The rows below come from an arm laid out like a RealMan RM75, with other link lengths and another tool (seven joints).
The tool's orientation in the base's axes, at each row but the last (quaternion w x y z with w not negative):
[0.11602, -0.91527, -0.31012, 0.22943]
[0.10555, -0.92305, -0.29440, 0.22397]
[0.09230, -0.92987, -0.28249, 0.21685]
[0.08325, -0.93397, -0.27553, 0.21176]
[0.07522, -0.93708, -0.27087, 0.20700]
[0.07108, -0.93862, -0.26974, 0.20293]
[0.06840, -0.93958, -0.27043, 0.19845]
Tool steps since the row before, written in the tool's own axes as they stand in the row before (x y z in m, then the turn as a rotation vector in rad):
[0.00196, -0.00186, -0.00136, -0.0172, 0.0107, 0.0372]
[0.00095, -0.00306, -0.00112, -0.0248, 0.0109, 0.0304]
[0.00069, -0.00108, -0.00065, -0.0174, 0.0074, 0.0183]
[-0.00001, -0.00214, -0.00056, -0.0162, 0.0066, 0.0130]
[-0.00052, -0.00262, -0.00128, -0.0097, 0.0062, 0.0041]
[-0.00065, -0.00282, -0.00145, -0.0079, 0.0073, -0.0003]
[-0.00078, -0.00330, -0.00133, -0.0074, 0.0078, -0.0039]
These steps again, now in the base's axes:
[0.00109, 0.00257, 0.00116, -0.0249, -0.0164, -0.0301]
[-0.00030, 0.00295, 0.00165, -0.0271, -0.0215, -0.0215]
[0.00029, 0.00125, 0.00065, -0.0177, -0.0150, -0.0123]
[-0.00079, 0.00176, 0.00109, -0.0149, -0.0139, -0.0078]
[-0.00110, 0.00189, 0.00200, -0.0062, -0.0103, -0.0019]
[-0.00124, 0.00200, 0.00222, -0.0025, -0.0104, 0.0012]
[-0.00165, 0.00234, 0.00225, -0.0004, -0.0106, 0.0042]

